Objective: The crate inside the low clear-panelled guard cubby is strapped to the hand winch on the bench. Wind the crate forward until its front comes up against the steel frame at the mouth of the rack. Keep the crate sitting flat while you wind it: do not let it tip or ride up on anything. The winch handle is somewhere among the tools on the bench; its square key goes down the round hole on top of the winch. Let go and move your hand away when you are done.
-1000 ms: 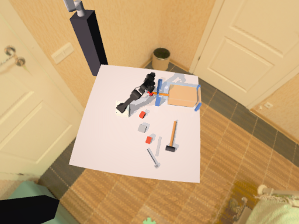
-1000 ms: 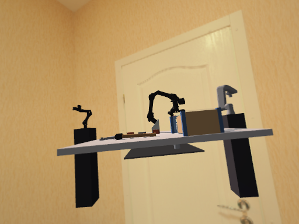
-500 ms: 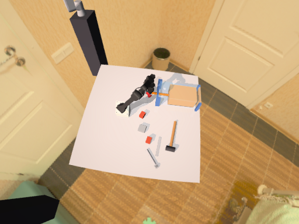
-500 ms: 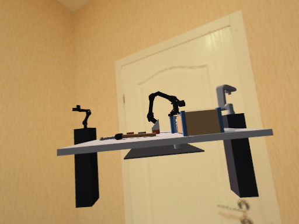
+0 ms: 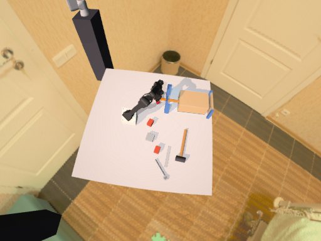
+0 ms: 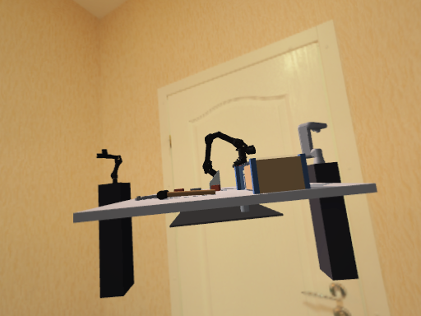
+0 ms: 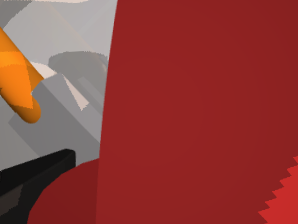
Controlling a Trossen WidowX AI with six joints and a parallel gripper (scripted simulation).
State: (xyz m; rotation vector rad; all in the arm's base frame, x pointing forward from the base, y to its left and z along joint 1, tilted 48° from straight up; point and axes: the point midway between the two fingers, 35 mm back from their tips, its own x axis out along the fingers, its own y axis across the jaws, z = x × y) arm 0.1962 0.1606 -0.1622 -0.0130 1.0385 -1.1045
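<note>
My gripper tip is now 10 mm short of the winch handle, 10 mm to the left of it and 20 mm below it. Round my gripper tip: red knob (40 mm ahead, 40 mm to the right, 40 mm above); blue frame (120 mm ahead, 50 mm to the left, 10 mm above); white winch (50 mm behind, 20 mm to the left, 60 mm below).
</note>
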